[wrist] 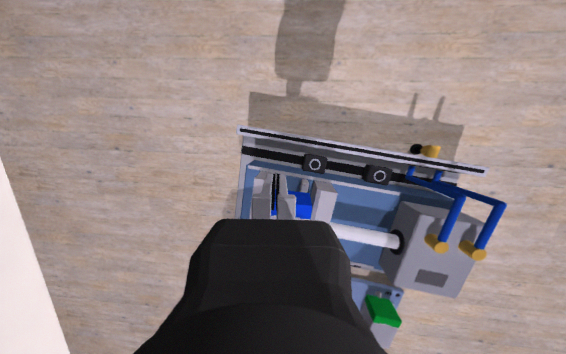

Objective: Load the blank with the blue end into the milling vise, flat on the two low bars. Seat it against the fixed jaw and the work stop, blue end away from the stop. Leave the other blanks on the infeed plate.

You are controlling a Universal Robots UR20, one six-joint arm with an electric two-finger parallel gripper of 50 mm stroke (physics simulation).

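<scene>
My gripper point(276, 184) reaches over the left part of the milling vise point(367, 206). Its two grey fingers are shut, with their black pads close together and nothing seen held. The blank's blue end point(303, 205) shows below and beside the fingers, left of the movable jaw point(324, 201) on the white rod. A bit of blue also shows by the pads. The rest of the blank is hidden by the fingers and the black gripper body. A small grey peg stands just above the blue end in the view. The fixed jaw is largely hidden; seating and bar contact cannot be told.
A grey block point(431, 250) with blue pipes point(452, 217) and yellow ends stands at the vise's right. A raised rail point(360, 150) runs along its upper side. A green-ended blank point(383, 311) lies on the infeed plate point(367, 285) at lower right, partly hidden by the gripper body.
</scene>
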